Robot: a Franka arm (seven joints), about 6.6 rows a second.
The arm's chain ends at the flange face. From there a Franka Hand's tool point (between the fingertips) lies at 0.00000 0.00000 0.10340 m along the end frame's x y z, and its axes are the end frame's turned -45 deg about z.
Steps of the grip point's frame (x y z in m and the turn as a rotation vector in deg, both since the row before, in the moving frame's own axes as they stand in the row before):
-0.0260, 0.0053, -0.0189, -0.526, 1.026, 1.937
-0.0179, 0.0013, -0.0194, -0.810, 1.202, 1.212
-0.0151, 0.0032, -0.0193, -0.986, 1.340, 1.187
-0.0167, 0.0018, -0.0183, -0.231, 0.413, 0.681
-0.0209, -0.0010, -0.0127, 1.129, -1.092, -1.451
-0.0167, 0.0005, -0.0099, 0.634, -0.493, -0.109
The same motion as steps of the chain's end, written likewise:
-0.0166, 0.0227, -0.0189, 0.354, 1.097, 1.937
-0.0143, 0.0140, -0.0194, 0.277, 1.423, 1.212
-0.0114, 0.0134, -0.0193, 0.250, 1.645, 1.187
-0.0114, 0.0133, -0.0183, 0.129, 0.455, 0.681
-0.0127, 0.0141, -0.0127, 0.026, -1.570, -1.451
-0.0100, 0.0123, -0.0099, 0.100, -0.797, -0.109

